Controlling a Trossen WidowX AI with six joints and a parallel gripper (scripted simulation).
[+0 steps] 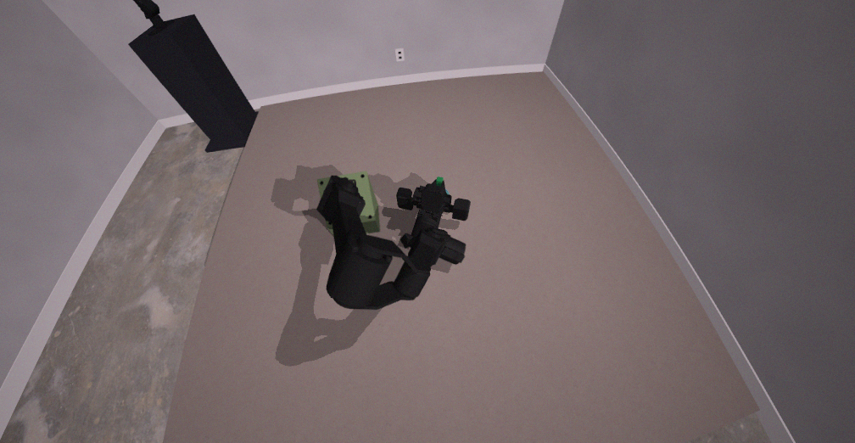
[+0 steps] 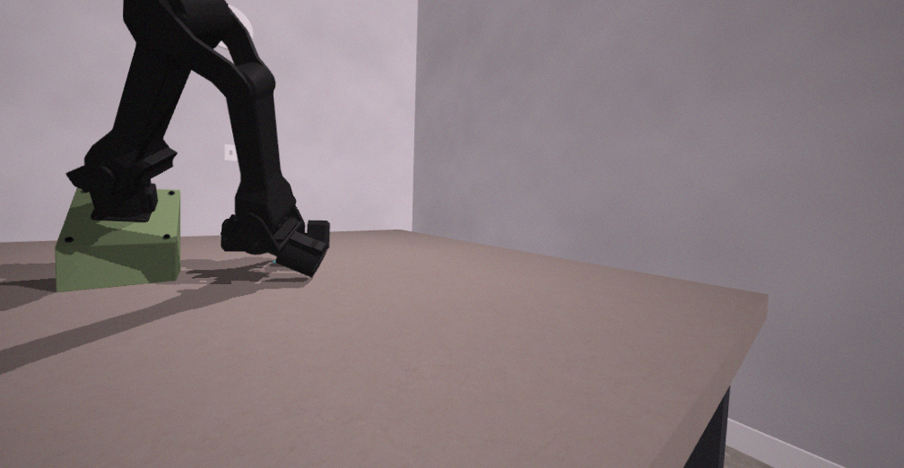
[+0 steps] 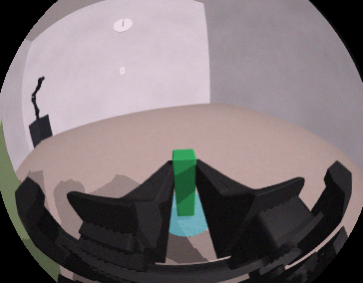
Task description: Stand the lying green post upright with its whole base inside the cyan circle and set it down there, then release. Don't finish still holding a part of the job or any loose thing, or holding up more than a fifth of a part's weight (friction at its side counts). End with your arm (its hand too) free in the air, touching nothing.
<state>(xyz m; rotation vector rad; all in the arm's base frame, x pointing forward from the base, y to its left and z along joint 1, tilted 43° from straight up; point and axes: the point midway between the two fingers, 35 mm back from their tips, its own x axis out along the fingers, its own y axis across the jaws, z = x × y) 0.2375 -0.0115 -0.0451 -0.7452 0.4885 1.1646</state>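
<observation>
My gripper is now 30 mm to the right of the green post, 20 mm above it and 10 mm short of it. The rest, counted from my hand: cyan circle 60 mm below, 20 mm to the left, 10 mm ahead.
</observation>
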